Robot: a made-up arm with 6 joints.
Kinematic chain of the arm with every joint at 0, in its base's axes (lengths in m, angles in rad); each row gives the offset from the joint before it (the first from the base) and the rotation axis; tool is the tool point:
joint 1: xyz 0 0 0.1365 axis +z
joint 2: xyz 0 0 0 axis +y
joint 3: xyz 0 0 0.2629 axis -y
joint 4: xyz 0 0 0 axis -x
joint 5: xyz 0.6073 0 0 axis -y
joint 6: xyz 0 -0.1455 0 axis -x
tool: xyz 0 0 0
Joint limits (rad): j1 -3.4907..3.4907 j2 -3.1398..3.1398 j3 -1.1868..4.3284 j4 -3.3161..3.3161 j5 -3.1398..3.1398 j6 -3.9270..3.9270
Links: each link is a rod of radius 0.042 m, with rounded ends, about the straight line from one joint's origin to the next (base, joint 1, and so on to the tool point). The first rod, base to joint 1, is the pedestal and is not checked.
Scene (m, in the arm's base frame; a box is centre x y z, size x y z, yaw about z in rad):
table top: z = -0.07
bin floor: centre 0 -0.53 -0.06 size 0.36 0.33 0.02 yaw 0.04
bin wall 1: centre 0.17 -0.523 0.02 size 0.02 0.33 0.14 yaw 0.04
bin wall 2: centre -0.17 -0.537 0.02 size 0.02 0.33 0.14 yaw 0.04
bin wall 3: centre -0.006 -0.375 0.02 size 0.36 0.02 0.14 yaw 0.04
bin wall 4: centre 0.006 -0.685 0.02 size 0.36 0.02 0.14 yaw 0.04
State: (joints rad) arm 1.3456 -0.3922 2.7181 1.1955 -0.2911 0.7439
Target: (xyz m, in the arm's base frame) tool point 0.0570 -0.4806 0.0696
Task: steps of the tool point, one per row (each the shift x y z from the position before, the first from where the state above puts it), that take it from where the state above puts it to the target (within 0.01 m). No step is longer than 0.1 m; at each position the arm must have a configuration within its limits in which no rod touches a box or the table.
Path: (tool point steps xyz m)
1: 0.0497 0.0435 -0.0426
2: 0.0447 0.0530 -0.0468
3: 0.0385 0.0610 -0.0504
4: 0.0310 0.0676 -0.0537

